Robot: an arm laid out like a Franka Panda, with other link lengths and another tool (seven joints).
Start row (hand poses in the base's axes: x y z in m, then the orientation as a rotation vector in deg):
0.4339, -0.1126, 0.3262, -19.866, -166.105, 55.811
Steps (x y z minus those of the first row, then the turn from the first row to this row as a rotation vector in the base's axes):
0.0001, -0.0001, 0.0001, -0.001, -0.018, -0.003
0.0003, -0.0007, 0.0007, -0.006, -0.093, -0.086
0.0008, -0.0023, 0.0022, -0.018, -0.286, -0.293
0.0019, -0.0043, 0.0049, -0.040, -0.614, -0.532
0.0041, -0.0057, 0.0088, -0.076, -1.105, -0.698
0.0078, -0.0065, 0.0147, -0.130, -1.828, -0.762
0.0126, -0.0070, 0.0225, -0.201, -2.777, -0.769
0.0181, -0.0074, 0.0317, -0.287, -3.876, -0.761
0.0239, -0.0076, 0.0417, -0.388, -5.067, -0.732
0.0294, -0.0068, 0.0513, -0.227, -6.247, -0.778
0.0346, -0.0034, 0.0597, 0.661, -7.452, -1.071
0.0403, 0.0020, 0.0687, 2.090, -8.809, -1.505
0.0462, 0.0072, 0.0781, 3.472, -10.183, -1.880
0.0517, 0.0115, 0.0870, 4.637, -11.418, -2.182
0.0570, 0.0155, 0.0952, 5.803, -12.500, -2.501
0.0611, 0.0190, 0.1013, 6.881, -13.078, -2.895
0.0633, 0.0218, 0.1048, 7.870, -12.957, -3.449
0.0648, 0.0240, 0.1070, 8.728, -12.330, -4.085
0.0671, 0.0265, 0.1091, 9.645, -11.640, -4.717
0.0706, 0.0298, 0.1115, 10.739, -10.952, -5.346
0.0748, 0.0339, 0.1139, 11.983, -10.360, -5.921
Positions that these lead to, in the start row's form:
0.4340, -0.1127, 0.3263, -19.881, -166.119, 55.814
0.4342, -0.1133, 0.3269, -20.043, -166.146, 55.818
0.4347, -0.1149, 0.3284, -20.450, -166.219, 55.827
0.4358, -0.1169, 0.3311, -20.985, -166.391, 55.860
0.4380, -0.1183, 0.3350, -21.515, -166.736, 55.942
0.4417, -0.1191, 0.3409, -22.042, -167.326, 56.090
0.4465, -0.1196, 0.3487, -22.630, -168.136, 56.295
0.4520, -0.1200, 0.3579, -23.293, -169.078, 56.539
0.4578, -0.1202, 0.3679, 23.741, 168.339, -56.228
0.4633, -0.1194, 0.3775, 24.229, 167.389, -55.423
0.4685, -0.1160, 0.3859, 25.062, 166.864, -53.588
0.4742, -0.1106, 0.3949, 26.124, 166.497, -50.926
0.4801, -0.1054, 0.4043, 27.088, 166.039, -48.336
0.4856, -0.1011, 0.4132, 27.890, 165.549, -46.130
0.4909, -0.0971, 0.4214, 28.656, 165.172, -44.003
0.4950, -0.0936, 0.4275, 29.369, 165.198, -42.227
0.4972, -0.0908, 0.4310, 30.100, 165.824, -40.873
0.4987, -0.0886, 0.4332, 30.805, 166.856, -39.909
0.5010, -0.0861, 0.4353, 31.487, 167.966, -38.871
0.5045, -0.0828, 0.4377, 32.159, 169.145, -37.557
0.5087, -0.0787, 0.4401, 32.776, 170.283, -35.964

